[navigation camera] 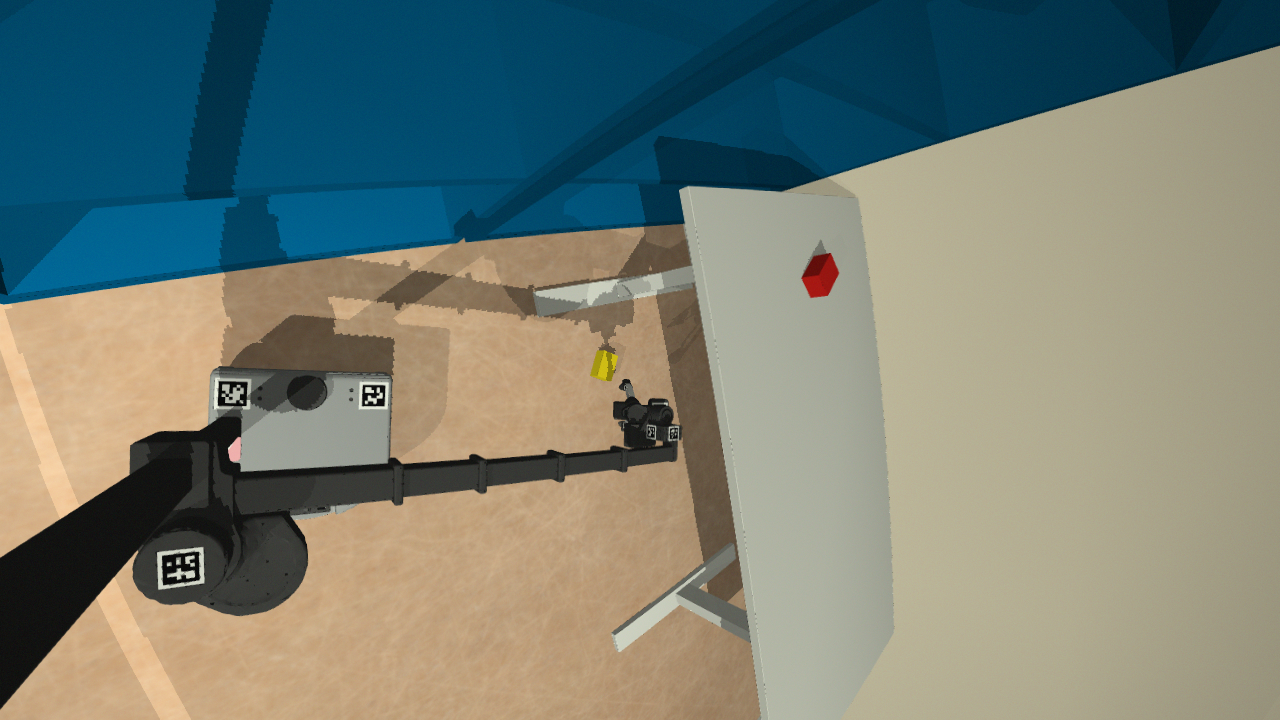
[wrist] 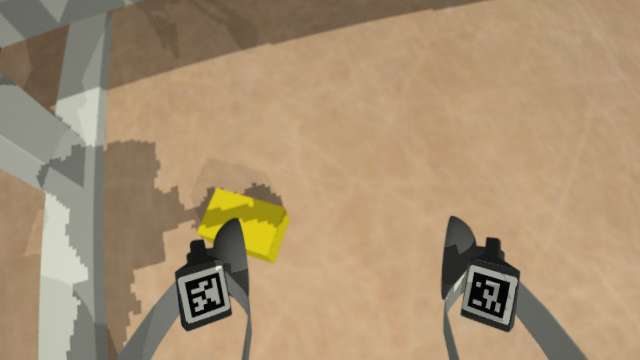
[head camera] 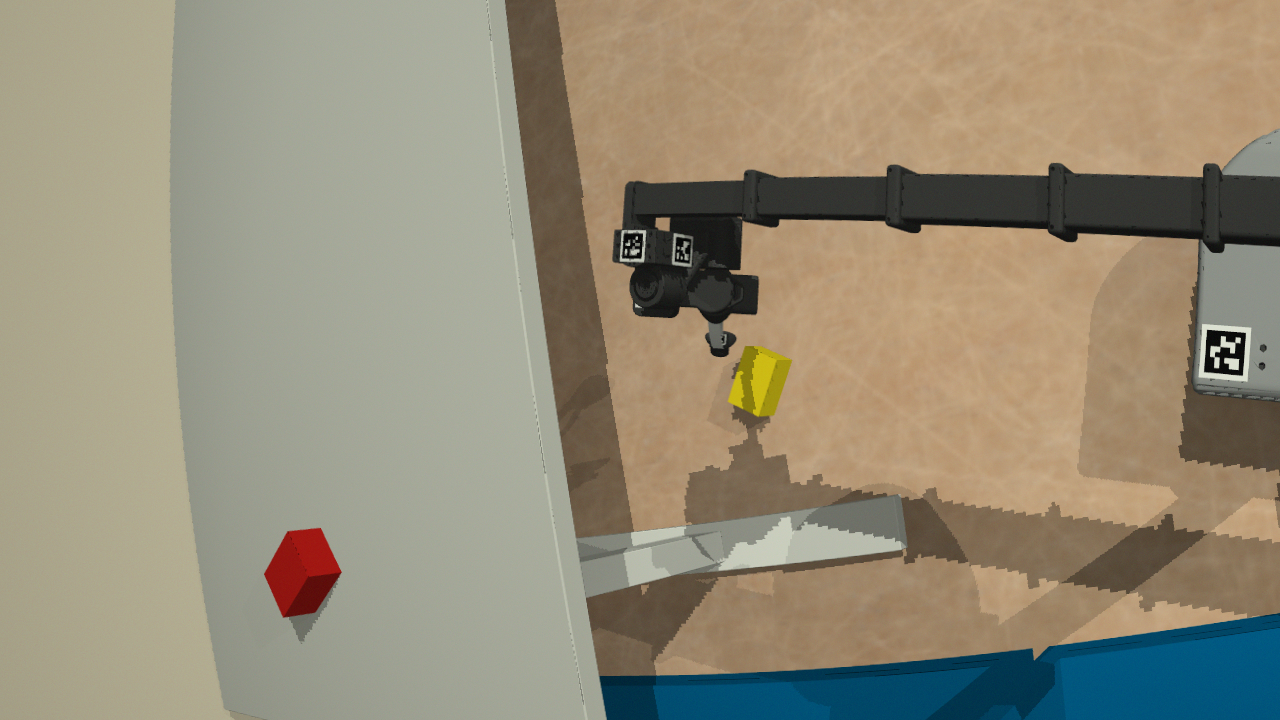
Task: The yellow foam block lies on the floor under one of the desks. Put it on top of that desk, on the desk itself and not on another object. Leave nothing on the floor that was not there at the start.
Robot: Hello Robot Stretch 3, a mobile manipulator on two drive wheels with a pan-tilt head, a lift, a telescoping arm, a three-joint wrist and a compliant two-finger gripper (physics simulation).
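Places are measured from the robot's base along level axes (x left, y back, z up), in millimetres.
Where they show: gripper, between the fingertips: (wrist: 343,246); robot's base, origin of its link: (navigation camera: 306,390).
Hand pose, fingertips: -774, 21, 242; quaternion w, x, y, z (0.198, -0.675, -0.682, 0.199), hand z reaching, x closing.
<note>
Things, the pixels of their top centre, and the offset from my fingertips, as dx, dy, dz. "pt": a spot on its surface instead. Level surfaces: height alone.
- yellow foam block, centre of its top: (wrist: 240,220) (head camera: 751,381) (navigation camera: 608,365) -77, -117, -197
- grey desk's, height of its surface: dz +478
- red block, centre of its top: (head camera: 285,575) (navigation camera: 829,274) -191, -337, +523
- second leg, a spot on its surface: (navigation camera: 648,617) pt -316, +843, -217
The yellow foam block (head camera: 759,382) (navigation camera: 604,364) (wrist: 260,227) lies on the floor in front of the grey desk's (head camera: 358,313) (navigation camera: 796,402) near edge, beside a desk leg. My gripper (wrist: 343,246) is open, with a wide gap between its fingertips and floor showing through it. In the wrist view the left fingertip overlaps the block's lower part, and the block lies mostly to the left of the gap. In the head view one fingertip shows close to the block, and the other is hidden under the wrist. The gripper points down above the floor.
A red block (head camera: 302,573) (navigation camera: 819,274) stands on the desk top. A pale desk leg (head camera: 805,537) (navigation camera: 581,295) (wrist: 95,200) runs along the floor near the block. A second leg (navigation camera: 648,617) is farther along. A blue surface (head camera: 1163,671) (navigation camera: 358,107) borders the area. A beige wall (navigation camera: 1074,402) is behind the desk.
</note>
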